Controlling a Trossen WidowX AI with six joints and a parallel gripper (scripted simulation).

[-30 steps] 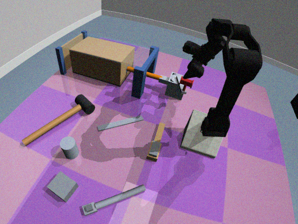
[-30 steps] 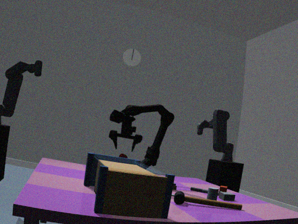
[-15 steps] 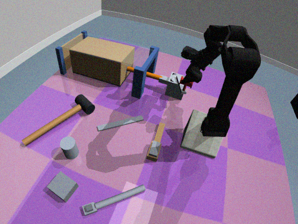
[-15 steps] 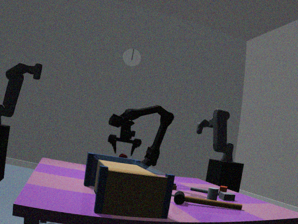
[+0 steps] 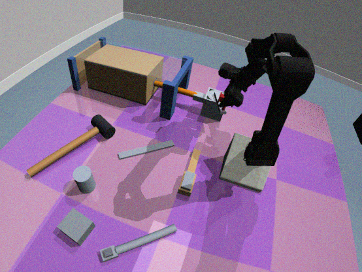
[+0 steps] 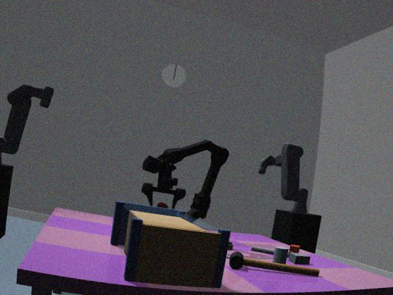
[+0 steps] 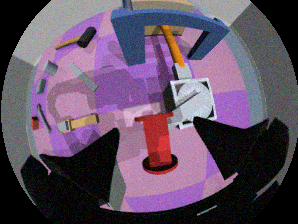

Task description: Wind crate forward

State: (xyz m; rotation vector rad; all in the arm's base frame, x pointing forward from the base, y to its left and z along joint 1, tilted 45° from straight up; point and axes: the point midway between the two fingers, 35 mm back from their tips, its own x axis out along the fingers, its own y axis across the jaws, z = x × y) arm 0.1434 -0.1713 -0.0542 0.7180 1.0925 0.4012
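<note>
My gripper tip is 10 mm past the red knob and 10 mm above it. The rest, counted from my gripper tip: grey winch 110 mm below, 100 mm to the right, 10 mm ahead; blue frame 180 mm ahead, 90 mm to the right, 40 mm below; grey crank handle 40 mm below, 30 mm to the right.
</note>
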